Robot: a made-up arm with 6 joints. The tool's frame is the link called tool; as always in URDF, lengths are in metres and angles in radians. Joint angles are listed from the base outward. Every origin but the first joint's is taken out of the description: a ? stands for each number. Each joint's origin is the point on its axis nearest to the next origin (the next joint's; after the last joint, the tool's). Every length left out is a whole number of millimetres.
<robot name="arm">
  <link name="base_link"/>
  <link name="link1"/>
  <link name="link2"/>
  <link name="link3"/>
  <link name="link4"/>
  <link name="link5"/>
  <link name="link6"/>
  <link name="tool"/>
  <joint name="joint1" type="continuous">
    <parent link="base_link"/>
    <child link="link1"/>
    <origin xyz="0 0 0.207"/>
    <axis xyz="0 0 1"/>
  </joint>
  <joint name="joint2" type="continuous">
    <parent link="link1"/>
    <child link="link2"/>
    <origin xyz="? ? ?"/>
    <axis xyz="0 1 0"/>
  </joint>
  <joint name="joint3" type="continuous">
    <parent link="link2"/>
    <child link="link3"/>
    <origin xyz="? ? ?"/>
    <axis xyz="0 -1 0"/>
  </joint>
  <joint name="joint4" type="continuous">
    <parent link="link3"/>
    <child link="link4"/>
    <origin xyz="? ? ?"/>
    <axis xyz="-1 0 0"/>
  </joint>
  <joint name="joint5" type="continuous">
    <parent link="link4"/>
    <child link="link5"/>
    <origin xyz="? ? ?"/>
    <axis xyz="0 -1 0"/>
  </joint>
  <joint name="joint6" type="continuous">
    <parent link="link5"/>
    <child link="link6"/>
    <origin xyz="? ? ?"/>
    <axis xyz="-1 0 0"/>
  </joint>
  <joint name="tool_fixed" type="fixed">
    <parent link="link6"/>
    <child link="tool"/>
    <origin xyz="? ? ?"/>
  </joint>
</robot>
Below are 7 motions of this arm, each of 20 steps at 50 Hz.
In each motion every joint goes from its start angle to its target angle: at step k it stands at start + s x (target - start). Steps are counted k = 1, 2, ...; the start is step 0. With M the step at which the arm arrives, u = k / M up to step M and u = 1 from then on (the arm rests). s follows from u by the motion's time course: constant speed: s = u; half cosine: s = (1 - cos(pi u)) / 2; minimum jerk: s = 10 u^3 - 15 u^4 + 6 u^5.
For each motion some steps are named. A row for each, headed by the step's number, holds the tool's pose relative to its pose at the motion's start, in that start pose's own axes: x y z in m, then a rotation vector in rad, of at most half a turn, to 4 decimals.
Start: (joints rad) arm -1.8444 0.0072 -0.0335 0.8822 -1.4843 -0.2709
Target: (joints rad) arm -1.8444 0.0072 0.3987 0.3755 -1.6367 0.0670
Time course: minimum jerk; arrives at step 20
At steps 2, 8, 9, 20:
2: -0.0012 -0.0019 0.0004 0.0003 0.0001 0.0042
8: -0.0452 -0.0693 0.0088 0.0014 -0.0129 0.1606
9: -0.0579 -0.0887 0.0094 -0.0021 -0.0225 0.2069
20: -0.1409 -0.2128 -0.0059 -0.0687 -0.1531 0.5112

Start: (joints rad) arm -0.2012 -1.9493 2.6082 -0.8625 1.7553 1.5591
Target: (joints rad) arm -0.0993 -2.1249 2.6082 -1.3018 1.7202 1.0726
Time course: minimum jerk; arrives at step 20
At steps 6, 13, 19, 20:
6: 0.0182 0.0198 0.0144 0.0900 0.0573 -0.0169
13: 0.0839 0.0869 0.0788 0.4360 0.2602 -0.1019
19: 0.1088 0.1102 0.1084 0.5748 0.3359 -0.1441
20: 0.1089 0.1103 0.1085 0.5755 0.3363 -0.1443

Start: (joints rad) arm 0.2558 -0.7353 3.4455 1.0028 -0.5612 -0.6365
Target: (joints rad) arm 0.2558 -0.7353 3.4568 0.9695 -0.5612 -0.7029
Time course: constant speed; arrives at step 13
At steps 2, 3, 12, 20:
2: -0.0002 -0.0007 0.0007 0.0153 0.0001 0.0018
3: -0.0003 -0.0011 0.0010 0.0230 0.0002 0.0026
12: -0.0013 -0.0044 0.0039 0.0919 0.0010 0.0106
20: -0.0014 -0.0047 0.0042 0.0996 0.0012 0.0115

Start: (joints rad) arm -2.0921 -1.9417 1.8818 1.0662 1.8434 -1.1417
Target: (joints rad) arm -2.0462 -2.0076 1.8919 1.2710 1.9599 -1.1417
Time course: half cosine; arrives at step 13
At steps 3, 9, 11, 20:
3: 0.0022 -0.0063 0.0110 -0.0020 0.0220 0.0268
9: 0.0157 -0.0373 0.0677 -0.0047 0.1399 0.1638
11: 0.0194 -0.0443 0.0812 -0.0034 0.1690 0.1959
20: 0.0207 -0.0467 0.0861 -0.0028 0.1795 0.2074

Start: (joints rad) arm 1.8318 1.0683 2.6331 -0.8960 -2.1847 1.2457
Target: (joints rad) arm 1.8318 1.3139 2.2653 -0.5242 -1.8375 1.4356
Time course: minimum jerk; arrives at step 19
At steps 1, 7, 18, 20:
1: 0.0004 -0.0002 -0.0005 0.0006 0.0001 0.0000
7: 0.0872 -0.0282 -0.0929 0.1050 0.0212 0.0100
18: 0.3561 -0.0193 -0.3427 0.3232 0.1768 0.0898
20: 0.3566 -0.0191 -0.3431 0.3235 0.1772 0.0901

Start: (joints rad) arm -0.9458 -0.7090 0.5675 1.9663 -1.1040 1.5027
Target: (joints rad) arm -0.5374 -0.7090 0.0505 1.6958 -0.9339 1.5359
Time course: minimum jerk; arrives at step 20
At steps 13, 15, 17, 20:
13: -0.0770 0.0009 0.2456 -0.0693 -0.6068 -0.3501
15: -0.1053 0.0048 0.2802 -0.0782 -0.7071 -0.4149
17: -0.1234 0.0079 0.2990 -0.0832 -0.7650 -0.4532
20: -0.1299 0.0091 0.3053 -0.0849 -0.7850 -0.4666

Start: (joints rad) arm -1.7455 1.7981 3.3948 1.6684 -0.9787 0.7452
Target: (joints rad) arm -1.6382 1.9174 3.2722 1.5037 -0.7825 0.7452
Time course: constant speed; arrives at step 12
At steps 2, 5, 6, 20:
2: -0.0120 0.0182 0.0140 -0.0071 -0.0672 0.0198
5: -0.0324 0.0457 0.0341 -0.0141 -0.1678 0.0505
6: -0.0398 0.0548 0.0405 -0.0155 -0.2011 0.0609
20: -0.0908 0.1097 0.0762 -0.0142 -0.3995 0.1263

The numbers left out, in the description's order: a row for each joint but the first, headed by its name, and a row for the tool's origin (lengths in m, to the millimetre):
joint2: 0 0 0
joint3: 0 0 0.589
joint4: 0.669 0 0
joint5: 0 -0.085 0
joint6: 0 0 0
tool: 0 0 0

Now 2 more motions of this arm.
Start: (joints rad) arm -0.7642 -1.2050 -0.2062 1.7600 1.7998 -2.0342
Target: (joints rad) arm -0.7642 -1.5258 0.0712 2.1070 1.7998 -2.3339
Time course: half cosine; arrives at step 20
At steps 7, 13, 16, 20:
7: 0.0068 0.1063 0.0507 -0.0515 0.0936 -0.0954
13: 0.0293 0.3005 0.1007 -0.1318 0.2082 -0.2943
16: 0.0418 0.3802 0.1077 -0.1617 0.2366 -0.3831
20: 0.0494 0.4235 0.1084 -0.1776 0.2476 -0.4329

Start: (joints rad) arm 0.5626 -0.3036 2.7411 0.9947 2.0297 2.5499
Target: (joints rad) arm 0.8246 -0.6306 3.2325 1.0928 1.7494 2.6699
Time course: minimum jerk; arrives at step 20
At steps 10, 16, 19, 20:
10: 0.0713 0.2749 -0.1588 -0.4216 -0.1454 -0.1639
16: 0.1747 0.4348 -0.3524 -0.8030 -0.2685 -0.3121
19: 0.1905 0.4488 -0.3786 -0.8524 -0.2832 -0.3317
20: 0.1908 0.4490 -0.3791 -0.8534 -0.2835 -0.3321

